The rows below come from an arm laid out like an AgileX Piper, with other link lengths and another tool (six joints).
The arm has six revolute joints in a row. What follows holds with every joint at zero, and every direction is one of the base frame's.
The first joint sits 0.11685 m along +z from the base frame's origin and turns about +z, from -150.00 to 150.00 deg.
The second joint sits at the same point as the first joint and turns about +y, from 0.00 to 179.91 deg.
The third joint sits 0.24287 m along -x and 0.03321 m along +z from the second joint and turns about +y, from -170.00 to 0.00 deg.
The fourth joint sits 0.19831 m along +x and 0.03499 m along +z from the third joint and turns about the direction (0.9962, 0, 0.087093), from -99.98 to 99.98 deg.
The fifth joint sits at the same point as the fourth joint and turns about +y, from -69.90 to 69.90 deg.
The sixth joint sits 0.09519 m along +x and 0.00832 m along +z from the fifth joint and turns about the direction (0.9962, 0, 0.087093), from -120.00 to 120.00 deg.
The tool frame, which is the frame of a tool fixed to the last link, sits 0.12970 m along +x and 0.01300 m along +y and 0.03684 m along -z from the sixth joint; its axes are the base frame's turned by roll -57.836, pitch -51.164 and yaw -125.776 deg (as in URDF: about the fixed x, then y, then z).
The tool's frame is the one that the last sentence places.
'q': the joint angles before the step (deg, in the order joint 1, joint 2, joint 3, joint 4, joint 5, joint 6). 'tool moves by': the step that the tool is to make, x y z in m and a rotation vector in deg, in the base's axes. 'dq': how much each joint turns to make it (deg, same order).
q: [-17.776 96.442 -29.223 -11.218 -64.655 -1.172]
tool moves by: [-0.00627 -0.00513 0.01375 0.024 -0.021 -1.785]
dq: [0.001 -4.631 -0.109 1.561 4.807 -0.001]
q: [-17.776 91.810 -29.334 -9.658 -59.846 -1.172]
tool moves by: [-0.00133 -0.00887 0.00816 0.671 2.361 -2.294]
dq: [0.000 -3.740 -2.982 1.816 9.281 0.000]
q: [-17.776 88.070 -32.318 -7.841 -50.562 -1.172]
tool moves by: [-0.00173 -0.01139 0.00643 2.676 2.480 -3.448]
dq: [0.001 -2.807 -3.688 3.767 9.722 -0.001]
